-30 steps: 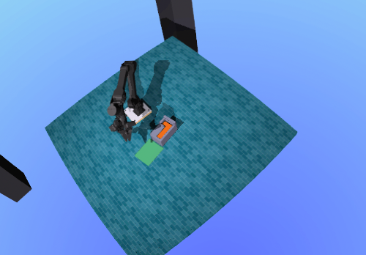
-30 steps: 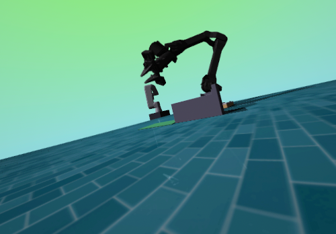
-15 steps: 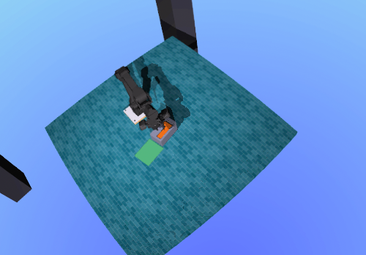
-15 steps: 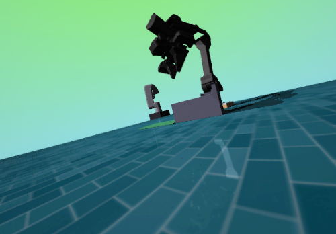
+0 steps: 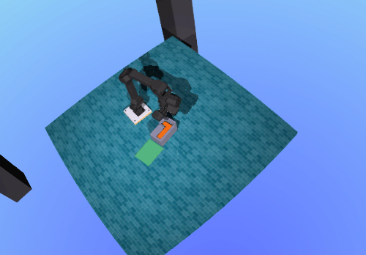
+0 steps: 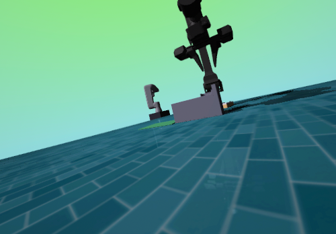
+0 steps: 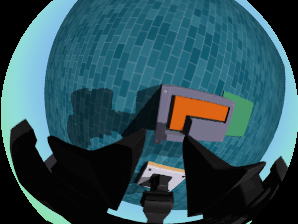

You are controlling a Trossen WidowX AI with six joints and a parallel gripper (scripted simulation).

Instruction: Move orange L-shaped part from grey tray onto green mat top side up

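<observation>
Now: the orange L-shaped part 10 cm below my gripper tip, 5 cm to the right of it and 1 cm ahead of it. The rest, counted from my gripper tip: green mat 22 cm to the right, 16 cm below, 3 cm ahead.
</observation>
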